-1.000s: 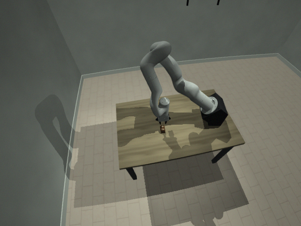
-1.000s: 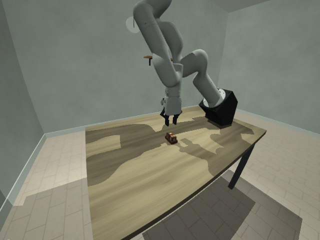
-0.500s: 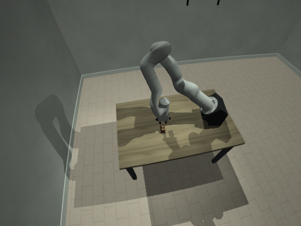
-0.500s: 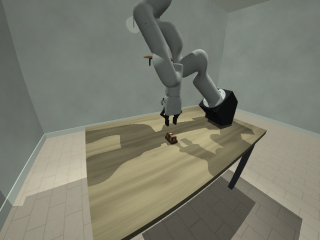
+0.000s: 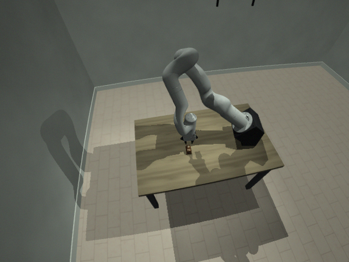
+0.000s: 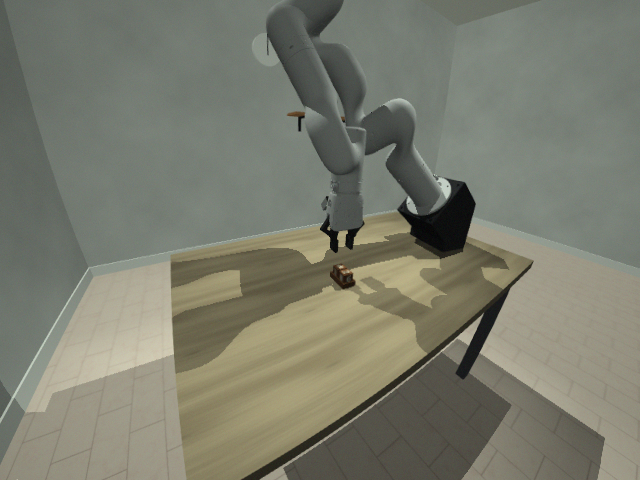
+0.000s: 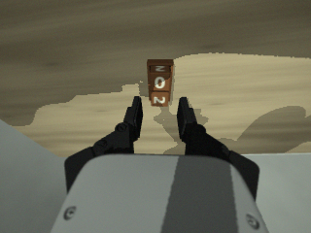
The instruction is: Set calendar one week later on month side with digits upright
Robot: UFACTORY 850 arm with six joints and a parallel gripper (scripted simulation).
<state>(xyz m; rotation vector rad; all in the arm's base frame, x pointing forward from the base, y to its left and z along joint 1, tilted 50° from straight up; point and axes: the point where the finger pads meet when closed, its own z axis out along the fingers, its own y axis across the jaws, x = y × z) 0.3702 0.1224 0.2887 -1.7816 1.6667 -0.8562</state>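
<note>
My hand is 9 cm above the brown digit cube. The rest, counted from my hand: brown tray: 11 cm below, 2 cm to the left.
</note>
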